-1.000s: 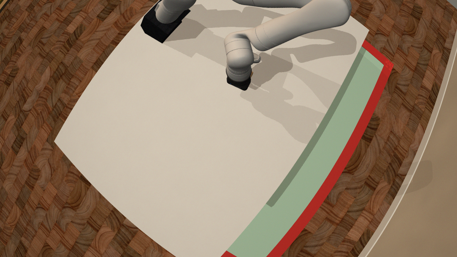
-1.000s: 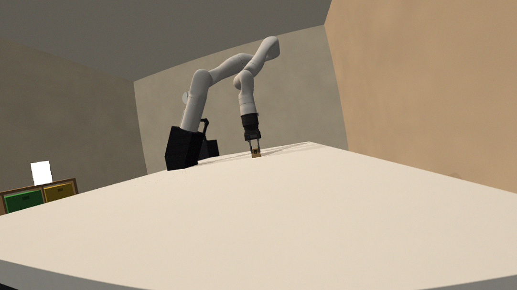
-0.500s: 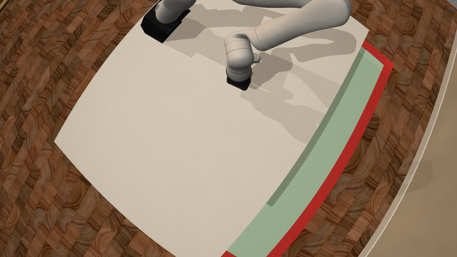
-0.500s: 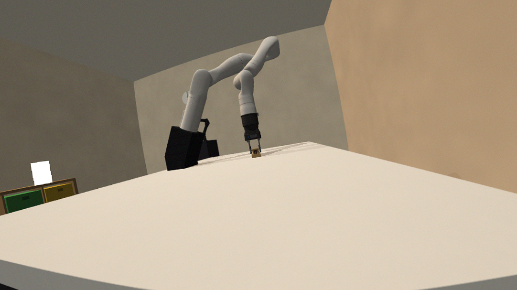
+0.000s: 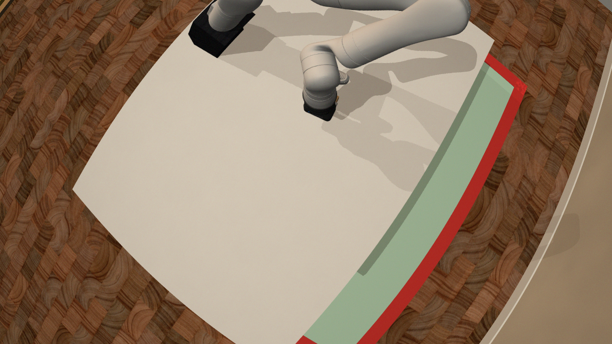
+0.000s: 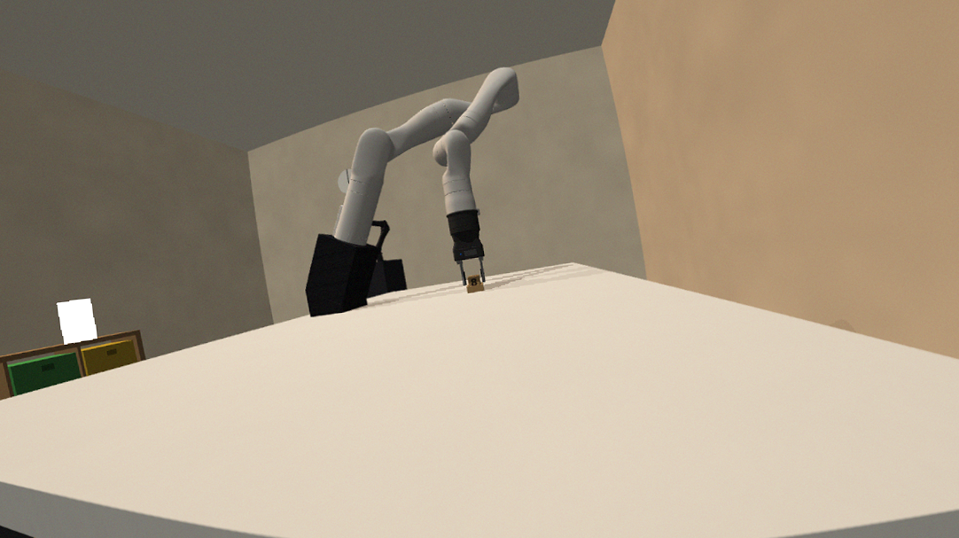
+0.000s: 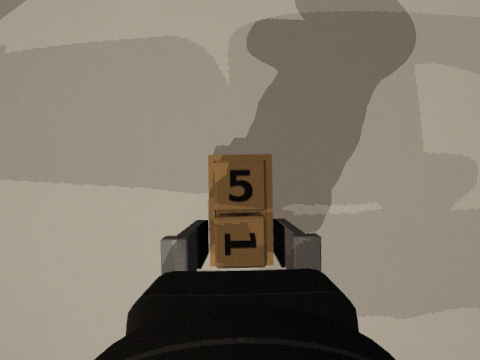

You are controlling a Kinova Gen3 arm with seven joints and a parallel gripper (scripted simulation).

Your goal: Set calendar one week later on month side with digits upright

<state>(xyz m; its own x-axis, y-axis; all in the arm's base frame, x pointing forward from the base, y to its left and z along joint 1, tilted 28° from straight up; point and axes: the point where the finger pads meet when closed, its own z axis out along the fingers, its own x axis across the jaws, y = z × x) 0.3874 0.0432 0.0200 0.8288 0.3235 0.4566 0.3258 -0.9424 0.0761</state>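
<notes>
Now: the wooden tray 10 mm behind my hand, 20 mm to the left of it and 30 mm below it.
</notes>
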